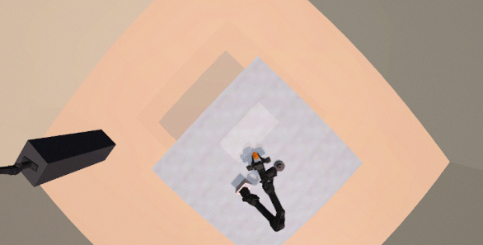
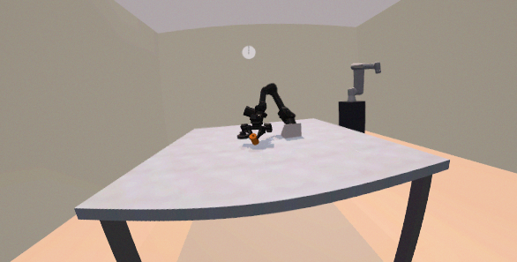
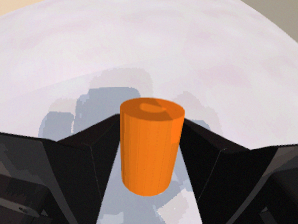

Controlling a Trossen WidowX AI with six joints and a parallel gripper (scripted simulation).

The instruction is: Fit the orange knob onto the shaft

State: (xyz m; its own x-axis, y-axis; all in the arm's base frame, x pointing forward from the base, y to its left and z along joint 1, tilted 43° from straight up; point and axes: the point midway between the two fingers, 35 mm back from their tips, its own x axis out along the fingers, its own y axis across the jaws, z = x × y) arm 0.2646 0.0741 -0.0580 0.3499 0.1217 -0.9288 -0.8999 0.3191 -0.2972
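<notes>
Now: gripper tip 230 mm to the left of the round dark pedestal, 50 mm short of it and 10 mm above it. From my gripper tip the other things lie so: orange knob: 20 mm to the right, 10 mm below, 10 mm behind.
</notes>
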